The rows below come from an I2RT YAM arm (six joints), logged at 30 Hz.
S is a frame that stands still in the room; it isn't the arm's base.
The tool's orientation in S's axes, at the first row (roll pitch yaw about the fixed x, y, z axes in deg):
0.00 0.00 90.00
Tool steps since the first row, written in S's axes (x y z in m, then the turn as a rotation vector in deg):
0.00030 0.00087 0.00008 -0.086 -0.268 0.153
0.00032 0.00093 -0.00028 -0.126 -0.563 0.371
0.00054 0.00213 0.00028 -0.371 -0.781 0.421
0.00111 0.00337 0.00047 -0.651 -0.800 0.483
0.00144 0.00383 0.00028 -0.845 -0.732 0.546
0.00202 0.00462 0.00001 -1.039 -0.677 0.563
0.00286 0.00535 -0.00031 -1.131 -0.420 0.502
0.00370 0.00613 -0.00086 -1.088 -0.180 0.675
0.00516 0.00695 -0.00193 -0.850 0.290 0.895
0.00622 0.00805 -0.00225 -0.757 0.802 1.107
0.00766 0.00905 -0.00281 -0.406 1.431 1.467
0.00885 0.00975 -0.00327 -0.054 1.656 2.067
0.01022 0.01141 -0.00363 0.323 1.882 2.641
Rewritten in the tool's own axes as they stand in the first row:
0.00087 -0.00030 0.00008 -0.268 0.086 0.153
0.00093 -0.00032 -0.00028 -0.563 0.126 0.371
0.00213 -0.00054 0.00028 -0.781 0.371 0.421
0.00337 -0.00111 0.00047 -0.800 0.651 0.483
0.00383 -0.00144 0.00028 -0.732 0.845 0.546
0.00462 -0.00202 0.00001 -0.677 1.039 0.563
0.00535 -0.00286 -0.00031 -0.420 1.131 0.502
0.00613 -0.00370 -0.00086 -0.180 1.088 0.675
0.00695 -0.00516 -0.00193 0.290 0.850 0.895
0.00805 -0.00622 -0.00225 0.802 0.757 1.107
0.00905 -0.00766 -0.00281 1.431 0.406 1.467
0.00975 -0.00885 -0.00327 1.656 0.054 2.067
0.01141 -0.01022 -0.00363 1.882 -0.323 2.641

